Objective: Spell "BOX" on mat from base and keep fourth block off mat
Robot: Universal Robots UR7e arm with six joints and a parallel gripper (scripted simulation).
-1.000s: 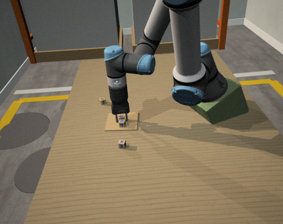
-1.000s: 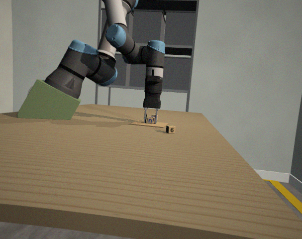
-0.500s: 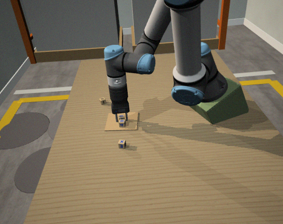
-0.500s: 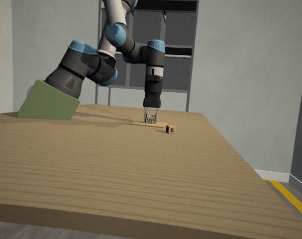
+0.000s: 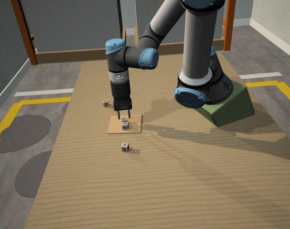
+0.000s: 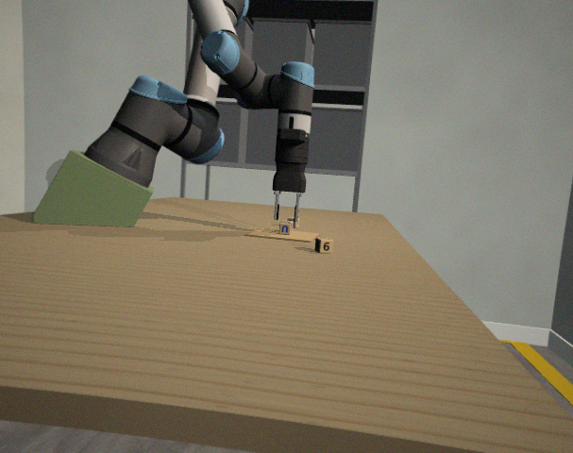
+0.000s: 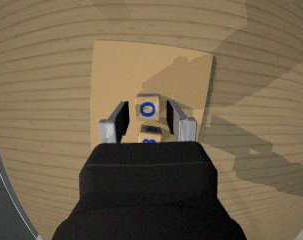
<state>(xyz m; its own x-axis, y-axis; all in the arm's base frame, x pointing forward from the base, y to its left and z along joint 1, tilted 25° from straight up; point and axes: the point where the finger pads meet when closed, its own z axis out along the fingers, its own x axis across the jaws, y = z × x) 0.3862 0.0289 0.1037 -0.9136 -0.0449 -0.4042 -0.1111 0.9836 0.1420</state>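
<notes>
Now: the O block 4 cm below my hand. Round my hand: B block: 4 cm to the left, 4 cm below; then X block: 18 cm to the left, 4 cm below, 1 cm behind; then mat: 5 cm below.
</notes>
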